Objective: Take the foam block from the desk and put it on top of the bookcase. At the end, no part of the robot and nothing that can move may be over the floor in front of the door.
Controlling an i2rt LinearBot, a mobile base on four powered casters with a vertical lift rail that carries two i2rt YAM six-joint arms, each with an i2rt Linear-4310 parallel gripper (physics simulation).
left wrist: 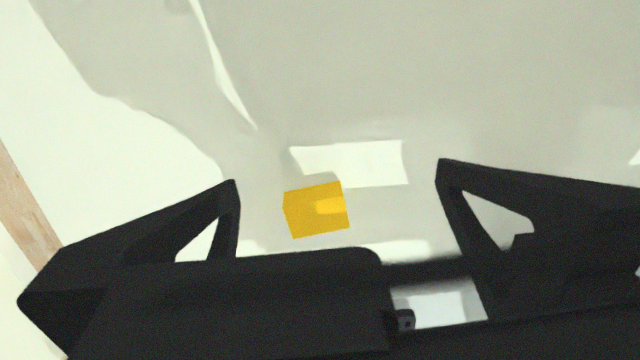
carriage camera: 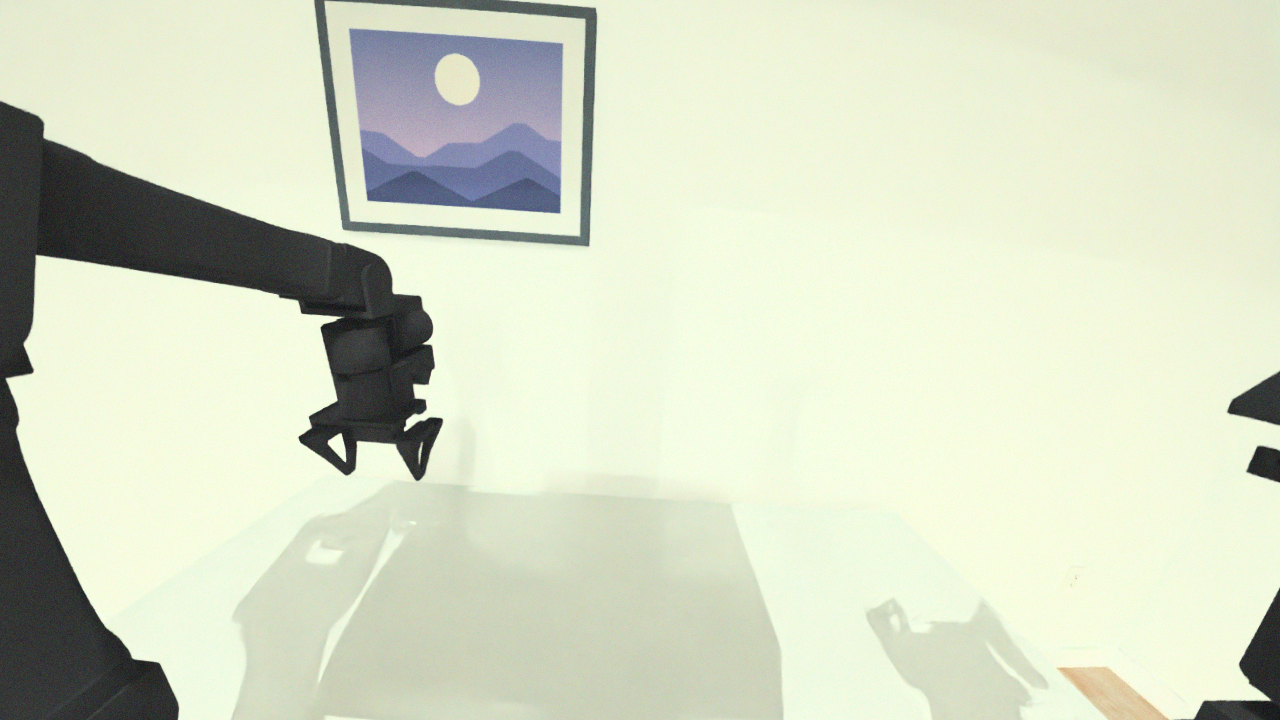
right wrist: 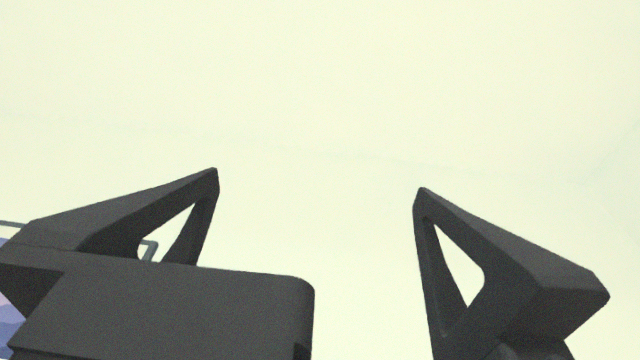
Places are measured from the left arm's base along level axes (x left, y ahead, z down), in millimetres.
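Pixels of known places: left gripper, fingertip midpoint: (left wrist: 337,181) (carriage camera: 385,475); right gripper, fingertip midpoint: (right wrist: 317,188).
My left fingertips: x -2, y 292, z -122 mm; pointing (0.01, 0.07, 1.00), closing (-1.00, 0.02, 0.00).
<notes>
Behind a point stands the place of what it marks.
The yellow foam block (left wrist: 316,210) @[y 106, x 13, z 128 mm] lies on the pale desk (carriage camera: 832,573) @[y 471, x -754, z 173 mm] (left wrist: 425,65) @[y 293, x -148, z 173 mm]. In the left wrist view it shows between the fingers, nearer the left-hand finger, with a bright patch of light on its top. My left gripper (carriage camera: 383,476) @[y 292, x -2, z -122 mm] (left wrist: 337,181) @[y 292, x -2, z -122 mm] is open and empty, pointing down above the desk. The block does not show in the carriage view. My right gripper (right wrist: 317,188) @[y 22, x -663, z -439 mm] is open and empty, facing the pale wall; in the carriage view part of it shows at the right edge. The bookcase and the door do not show in these views.
A framed mountain picture (carriage camera: 460,234) @[y 703, x 92, z -451 mm] hangs on the wall (carriage camera: 850,268) @[y 760, x -814, z -440 mm] behind the desk. Strips of wooden floor (carriage camera: 1109,689) @[y 719, x -2060, z 893 mm] (left wrist: 25,215) @[y -326, x 1395, z 893 mm] show beyond the desk's side. Shadows of the arms fall across the desk top. A wall outlet (carriage camera: 1075,577) @[y 791, x -1827, z 477 mm] is at the right.
</notes>
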